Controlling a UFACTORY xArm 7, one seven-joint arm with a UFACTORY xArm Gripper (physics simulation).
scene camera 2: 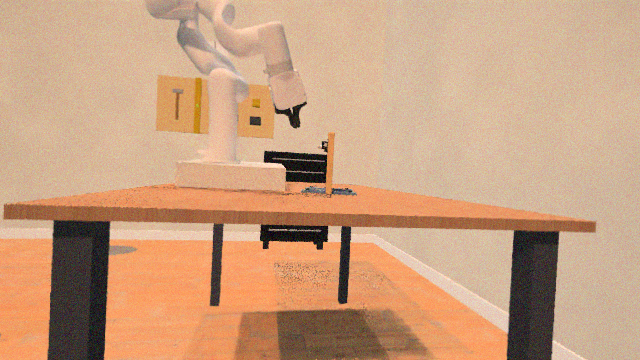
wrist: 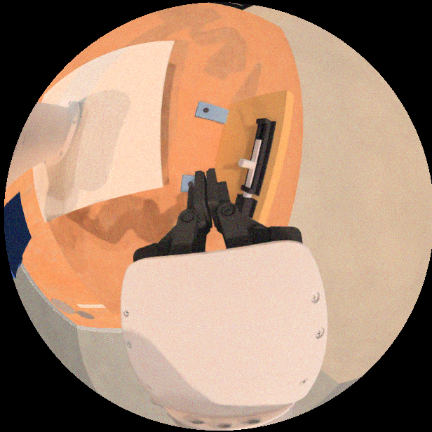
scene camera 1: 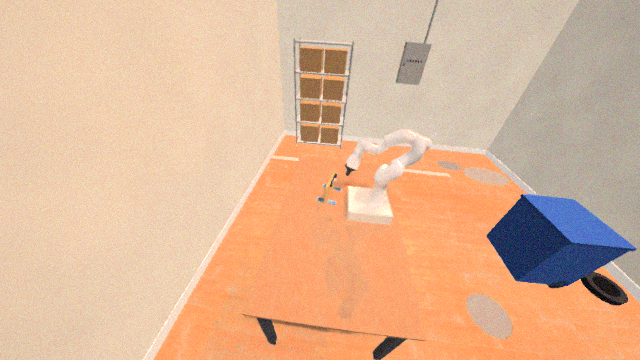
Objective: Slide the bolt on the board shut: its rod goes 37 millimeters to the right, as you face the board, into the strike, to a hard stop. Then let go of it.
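Pixels of known places: gripper, fingertip midpoint: (scene camera 2: pixel 296 127) (scene camera 1: pixel 346 175); arm's base at its link origin: (scene camera 2: pixel 221 162) (scene camera 1: pixel 375 201).
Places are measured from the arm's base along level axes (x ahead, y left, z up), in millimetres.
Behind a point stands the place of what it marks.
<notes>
The upright wooden board (scene camera 1: pixel 328 192) {y 17, x 374, z 16 mm} (scene camera 2: pixel 330 167) {y -202, x 363, z -3 mm} (wrist: pixel 274 106) stands on blue feet. In the wrist view its black bolt housing (wrist: pixel 268 150) carries a pale rod (wrist: pixel 255 155) with a white knob (wrist: pixel 246 163) sticking out. The rod's end shows beyond the housing's near bracket and meets the black strike (wrist: pixel 245 204); how deep it sits cannot be told, as my finger covers part of the strike. My gripper (scene camera 1: pixel 348 173) {y -103, x 256, z 123 mm} (scene camera 2: pixel 296 125) {y -103, x 256, z 123 mm} (wrist: pixel 207 182) is shut and empty. It is above and in front of the board, apart from the knob.
The robot's white base (scene camera 1: pixel 370 216) {y 161, x 36, z -13 mm} (scene camera 2: pixel 230 176) {y -160, x 66, z -46 mm} (wrist: pixel 112 145) stands on the table (scene camera 2: pixel 300 218) {y -653, x 278, z -92 mm} in front of the board. Blue feet (wrist: pixel 212 112) (wrist: pixel 187 183) reach out from the board. A black cabinet (scene camera 2: pixel 300 166) stands behind the table; a blue bin (scene camera 1: pixel 555 235) shows at the right.
</notes>
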